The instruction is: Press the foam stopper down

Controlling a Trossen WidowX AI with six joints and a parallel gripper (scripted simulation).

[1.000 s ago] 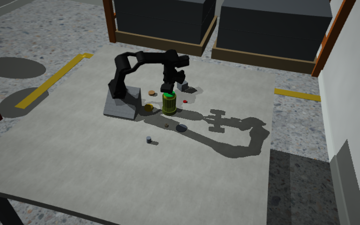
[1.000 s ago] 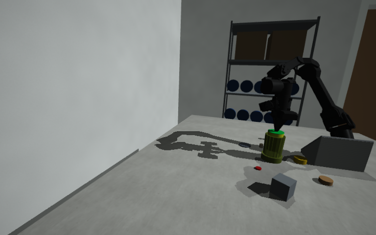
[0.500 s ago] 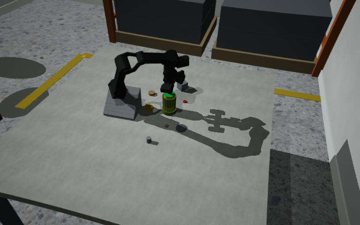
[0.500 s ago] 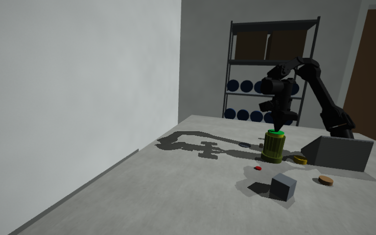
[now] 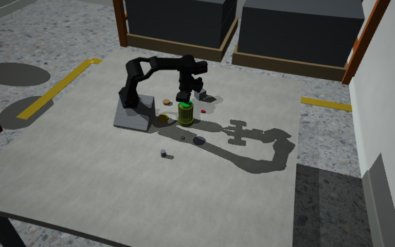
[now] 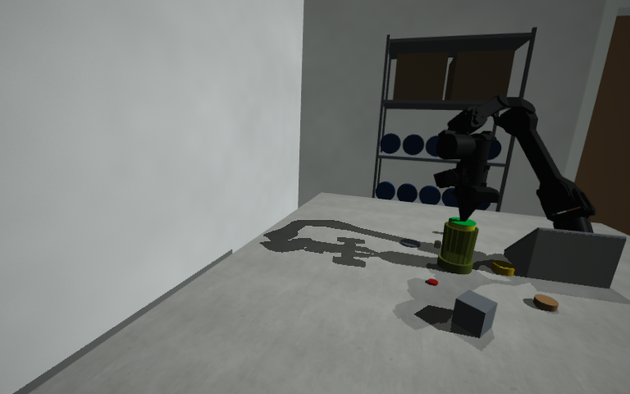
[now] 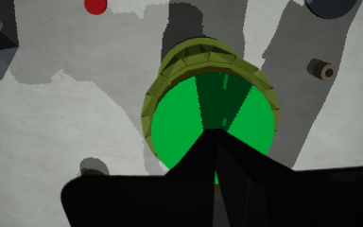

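Now: hand 5 cm above the green foam stopper. The rest, counted from my hand: yellow ring (15 cm below, 12 cm behind, 1 cm to the right); then tiny brown piece (16 cm below, 13 cm to the right, 2 cm ahead); then red disc (16 cm below, 11 cm to the left, 7 cm ahead).
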